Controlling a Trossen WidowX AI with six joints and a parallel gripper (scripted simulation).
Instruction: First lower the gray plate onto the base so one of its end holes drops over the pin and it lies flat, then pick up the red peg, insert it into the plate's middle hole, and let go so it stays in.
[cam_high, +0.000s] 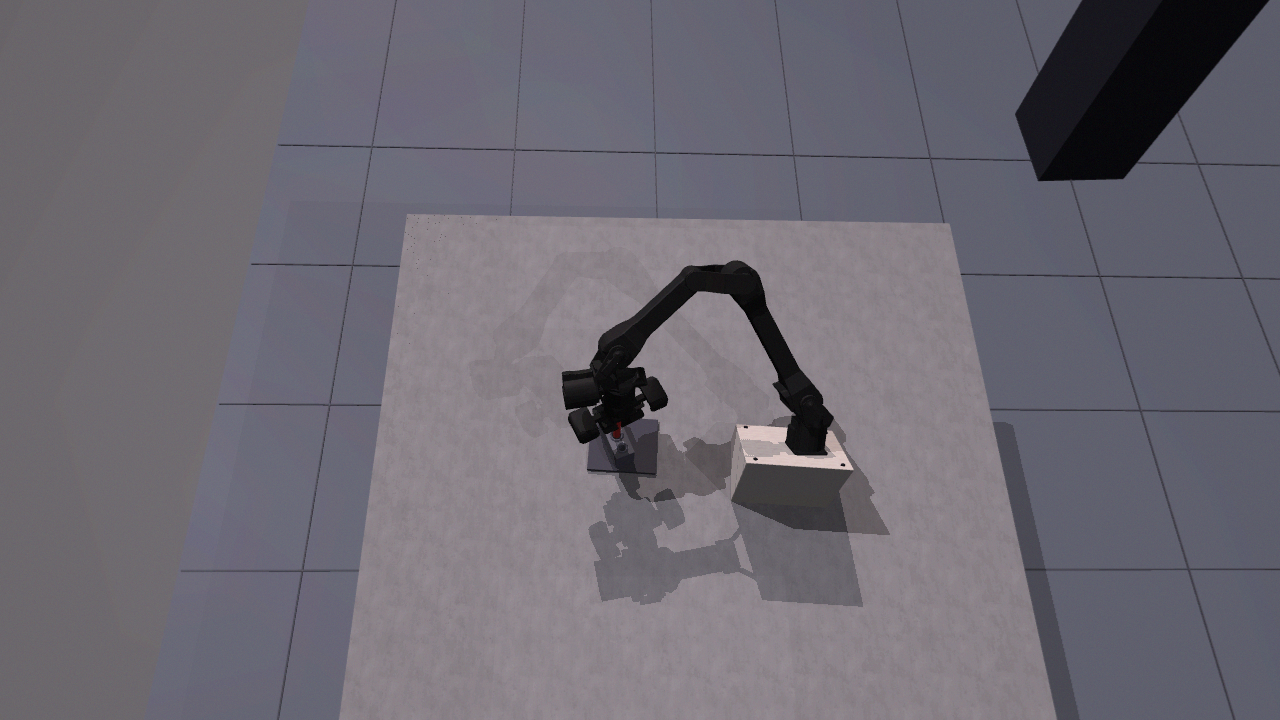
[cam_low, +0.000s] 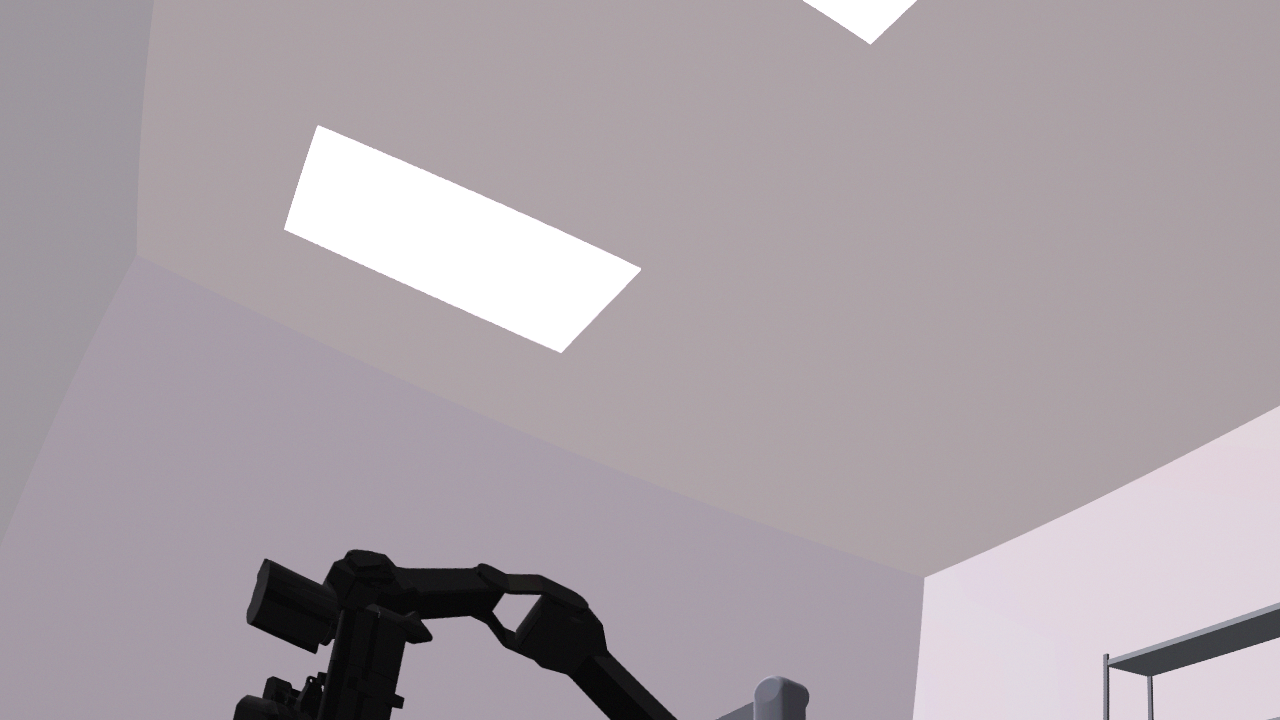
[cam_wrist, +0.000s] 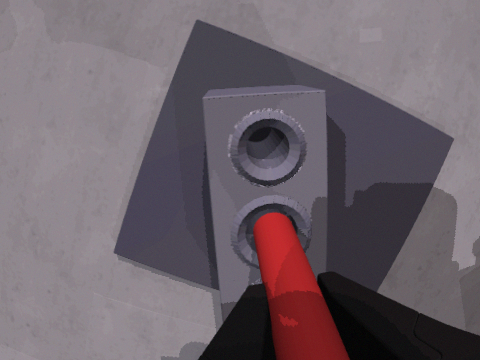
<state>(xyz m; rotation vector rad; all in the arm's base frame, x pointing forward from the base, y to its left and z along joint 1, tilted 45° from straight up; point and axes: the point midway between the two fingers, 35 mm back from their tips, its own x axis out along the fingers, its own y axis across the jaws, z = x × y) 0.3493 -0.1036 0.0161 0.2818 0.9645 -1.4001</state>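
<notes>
Now: gripper tip right at the red peg. Round my gripper tip: gray plate 50 mm below.
</notes>
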